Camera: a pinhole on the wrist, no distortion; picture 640 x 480 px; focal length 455.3 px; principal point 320.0 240.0 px. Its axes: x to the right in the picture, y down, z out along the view. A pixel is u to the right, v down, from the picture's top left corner.
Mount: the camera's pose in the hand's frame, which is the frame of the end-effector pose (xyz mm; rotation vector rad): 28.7 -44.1 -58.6 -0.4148 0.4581 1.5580
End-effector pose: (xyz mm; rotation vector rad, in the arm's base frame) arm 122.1 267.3 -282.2 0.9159 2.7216 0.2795
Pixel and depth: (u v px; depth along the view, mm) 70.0 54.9 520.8
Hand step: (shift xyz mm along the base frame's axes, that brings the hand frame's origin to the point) -46.5 205.7 -548.6
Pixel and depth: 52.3 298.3 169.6
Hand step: 8.5 -9.1 -144.5
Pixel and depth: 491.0 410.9 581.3
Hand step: 492.3 264.4 -162.6
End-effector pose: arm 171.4 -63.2 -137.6 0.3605 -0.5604 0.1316
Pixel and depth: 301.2 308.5 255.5
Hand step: -103.7 13.8 151.5
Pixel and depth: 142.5 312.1 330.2
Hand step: -159.5 -89.9 228.0
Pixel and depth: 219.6 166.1 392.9
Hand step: -91.5 -30.7 333.1
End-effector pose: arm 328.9 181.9 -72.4 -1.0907 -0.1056 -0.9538
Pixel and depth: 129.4 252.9 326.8
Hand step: 132.5 212.6 152.3
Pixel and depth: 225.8 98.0 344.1
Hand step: 241.4 133.1 150.9
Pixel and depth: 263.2 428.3 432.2
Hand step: 131.9 371.4 5.7
